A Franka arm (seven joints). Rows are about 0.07 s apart.
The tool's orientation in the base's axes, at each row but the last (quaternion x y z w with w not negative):
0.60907 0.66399 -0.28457 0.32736
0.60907 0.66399 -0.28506 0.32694
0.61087 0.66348 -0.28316 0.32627
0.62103 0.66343 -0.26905 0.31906
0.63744 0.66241 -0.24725 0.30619
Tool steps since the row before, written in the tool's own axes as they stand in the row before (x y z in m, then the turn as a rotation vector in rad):
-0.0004 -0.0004 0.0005 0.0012 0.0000 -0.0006
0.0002 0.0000 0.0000 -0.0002 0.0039 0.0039
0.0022 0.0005 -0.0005 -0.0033 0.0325 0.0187
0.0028 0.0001 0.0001 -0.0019 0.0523 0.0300
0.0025 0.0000 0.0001 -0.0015 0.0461 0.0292
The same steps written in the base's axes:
-0.0003 -0.0007 0.0000 -0.0001 0.0012 -0.0006
0.0000 0.0001 -0.0002 0.0042 -0.0028 -0.0022
0.0004 0.0018 -0.0014 0.0341 -0.0135 -0.0084
0.0000 0.0018 -0.0022 0.0548 -0.0195 -0.0161
0.0000 0.0017 -0.0019 0.0486 -0.0190 -0.0162

